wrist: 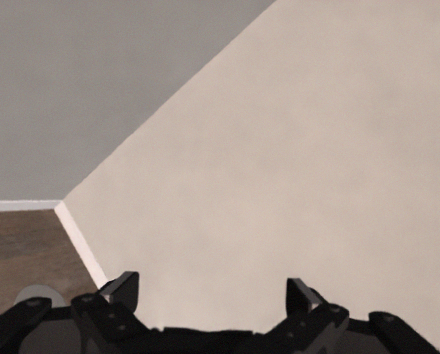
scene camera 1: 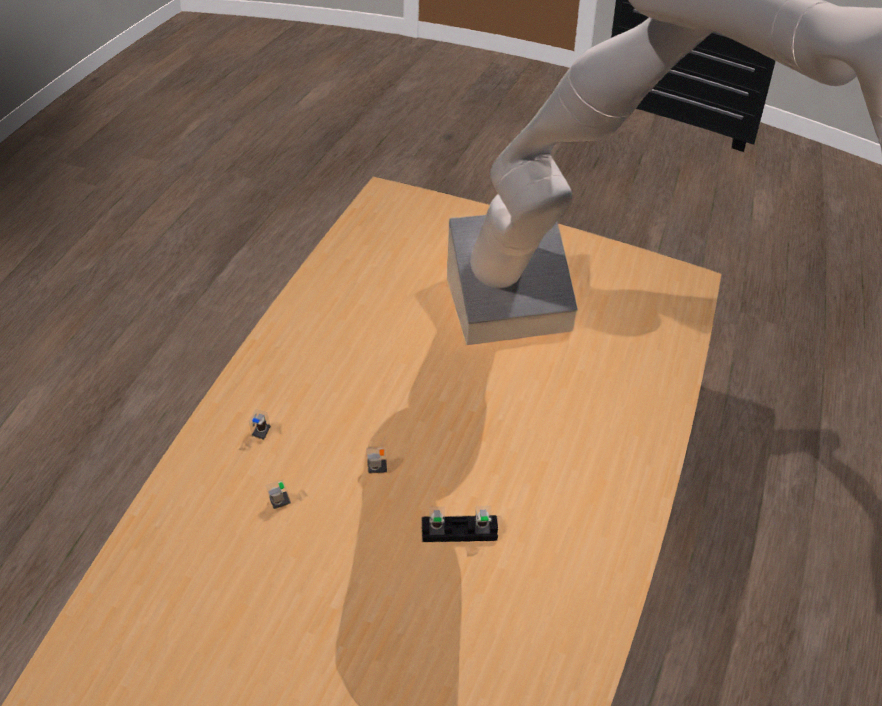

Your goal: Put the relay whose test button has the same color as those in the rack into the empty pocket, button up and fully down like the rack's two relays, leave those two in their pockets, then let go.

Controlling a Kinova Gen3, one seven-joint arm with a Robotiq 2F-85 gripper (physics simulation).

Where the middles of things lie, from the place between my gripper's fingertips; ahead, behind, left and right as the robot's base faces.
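Labels:
Black rack [scene camera 1: 457, 528] visible to me; position relative to my hand: 310 mm behind, 360 mm to the right, 720 mm below.

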